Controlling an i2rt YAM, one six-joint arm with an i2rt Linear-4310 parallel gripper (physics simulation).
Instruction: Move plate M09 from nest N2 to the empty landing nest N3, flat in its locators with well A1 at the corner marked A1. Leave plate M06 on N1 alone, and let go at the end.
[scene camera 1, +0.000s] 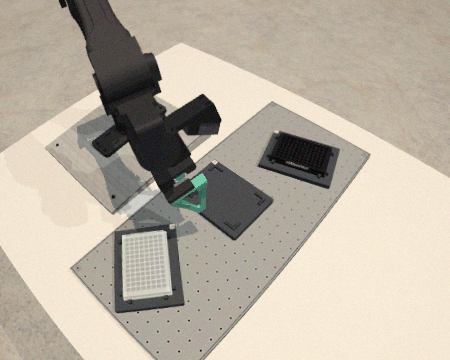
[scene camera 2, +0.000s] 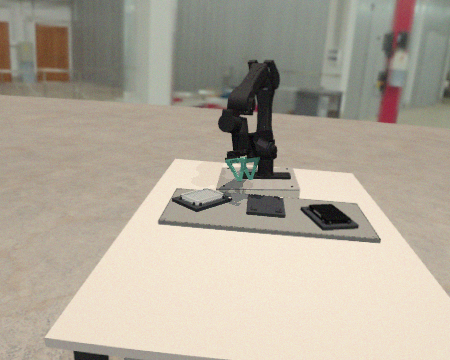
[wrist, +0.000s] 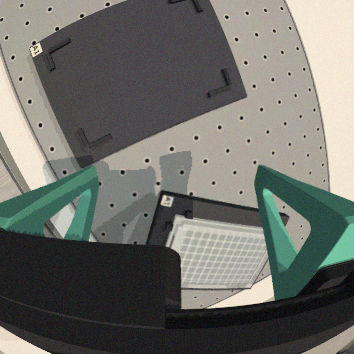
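Observation:
A pale plate (scene camera 1: 146, 264) (scene camera 2: 202, 196) (wrist: 222, 252) lies flat on a dark nest (scene camera 1: 177, 287) (wrist: 225, 212) with an A1 tag. A black plate (scene camera 1: 302, 150) (scene camera 2: 329, 213) lies on another dark nest (scene camera 1: 320, 181). Plate and nest names are not readable. The empty nest (scene camera 1: 235, 200) (scene camera 2: 266, 205) (wrist: 140, 75) lies between them, with corner locators and an A1 tag (scene camera 1: 215, 162) (wrist: 36, 49) at one corner. My gripper (scene camera 1: 192, 195) (scene camera 2: 246, 178) (wrist: 176, 173) is open and empty, above the board near the empty nest's arm-side edge.
The nests sit on a grey perforated board (scene camera 1: 200, 300) (scene camera 2: 240, 225) on a white table (scene camera 1: 350, 280) (scene camera 2: 225, 280). The arm's grey base plate (scene camera 1: 85, 170) (scene camera 2: 260, 186) lies beside the board.

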